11 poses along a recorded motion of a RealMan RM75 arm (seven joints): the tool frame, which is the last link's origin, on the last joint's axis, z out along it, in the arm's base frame.
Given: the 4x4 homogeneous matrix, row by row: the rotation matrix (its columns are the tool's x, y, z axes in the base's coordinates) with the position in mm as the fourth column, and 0 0 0 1 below. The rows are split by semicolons.
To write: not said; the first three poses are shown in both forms.
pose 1, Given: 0.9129, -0.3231, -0.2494, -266.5; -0.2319, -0.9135, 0.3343, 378.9; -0.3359, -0.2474, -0.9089, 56.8; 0, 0, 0, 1
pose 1, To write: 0.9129, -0.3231, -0.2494, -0.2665; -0.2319, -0.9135, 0.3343, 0.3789; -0.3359, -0.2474, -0.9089, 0.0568; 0, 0, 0, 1
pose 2, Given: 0.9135, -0.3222, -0.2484, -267.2; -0.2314, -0.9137, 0.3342, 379.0; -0.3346, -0.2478, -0.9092, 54.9; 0, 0, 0, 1
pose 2, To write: 0.9135, -0.3222, -0.2484, -0.2672; -0.2314, -0.9137, 0.3342, 0.3790; -0.3346, -0.2478, -0.9092, 0.0549; 0, 0, 0, 1
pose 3, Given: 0.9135, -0.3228, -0.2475, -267.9; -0.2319, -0.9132, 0.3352, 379.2; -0.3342, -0.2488, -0.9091, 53.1; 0, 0, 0, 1
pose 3, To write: 0.9135, -0.3228, -0.2475, -0.2679; -0.2319, -0.9132, 0.3352, 0.3792; -0.3342, -0.2488, -0.9091, 0.0531; 0, 0, 0, 1
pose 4, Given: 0.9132, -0.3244, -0.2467, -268.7; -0.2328, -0.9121, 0.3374, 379.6; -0.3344, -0.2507, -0.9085, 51.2; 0, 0, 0, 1
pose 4, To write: 0.9132, -0.3244, -0.2467, -0.2687; -0.2328, -0.9121, 0.3374, 0.3796; -0.3344, -0.2507, -0.9085, 0.0512; 0, 0, 0, 1
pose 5, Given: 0.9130, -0.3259, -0.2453, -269.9; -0.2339, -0.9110, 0.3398, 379.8; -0.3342, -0.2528, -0.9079, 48.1; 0, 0, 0, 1
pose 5, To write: 0.9130, -0.3259, -0.2453, -0.2699; -0.2339, -0.9110, 0.3398, 0.3798; -0.3342, -0.2528, -0.9079, 0.0481; 0, 0, 0, 1
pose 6, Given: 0.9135, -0.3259, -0.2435, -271.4; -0.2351, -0.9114, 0.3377, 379.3; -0.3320, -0.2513, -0.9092, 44.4; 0, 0, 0, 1
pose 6, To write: 0.9135, -0.3259, -0.2435, -0.2714; -0.2351, -0.9114, 0.3377, 0.3793; -0.3320, -0.2513, -0.9092, 0.0444; 0, 0, 0, 1
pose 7, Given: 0.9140, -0.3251, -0.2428, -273.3; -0.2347, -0.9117, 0.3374, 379.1; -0.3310, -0.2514, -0.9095, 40.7; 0, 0, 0, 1
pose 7, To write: 0.9140, -0.3251, -0.2428, -0.2733; -0.2347, -0.9117, 0.3374, 0.3791; -0.3310, -0.2514, -0.9095, 0.0407; 0, 0, 0, 1
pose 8, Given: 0.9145, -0.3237, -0.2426, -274.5; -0.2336, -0.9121, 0.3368, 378.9; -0.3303, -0.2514, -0.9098, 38.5; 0, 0, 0, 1
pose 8, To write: 0.9145, -0.3237, -0.2426, -0.2745; -0.2336, -0.9121, 0.3368, 0.3789; -0.3303, -0.2514, -0.9098, 0.0385; 0, 0, 0, 1
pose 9, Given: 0.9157, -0.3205, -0.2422, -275.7; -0.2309, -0.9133, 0.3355, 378.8; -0.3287, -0.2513, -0.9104, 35.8; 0, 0, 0, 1
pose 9, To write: 0.9157, -0.3205, -0.2422, -0.2757; -0.2309, -0.9133, 0.3355, 0.3788; -0.3287, -0.2513, -0.9104, 0.0358; 0, 0, 0, 1
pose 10, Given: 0.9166, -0.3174, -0.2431, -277.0; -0.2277, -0.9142, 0.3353, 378.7; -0.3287, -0.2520, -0.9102, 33.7; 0, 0, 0, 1
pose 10, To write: 0.9166, -0.3174, -0.2431, -0.2770; -0.2277, -0.9142, 0.3353, 0.3787; -0.3287, -0.2520, -0.9102, 0.0337; 0, 0, 0, 1
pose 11, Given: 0.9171, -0.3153, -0.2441, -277.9; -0.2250, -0.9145, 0.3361, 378.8; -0.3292, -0.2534, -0.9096, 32.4; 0, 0, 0, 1
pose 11, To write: 0.9171, -0.3153, -0.2441, -0.2779; -0.2250, -0.9145, 0.3361, 0.3788; -0.3292, -0.2534, -0.9096, 0.0324; 0, 0, 0, 1
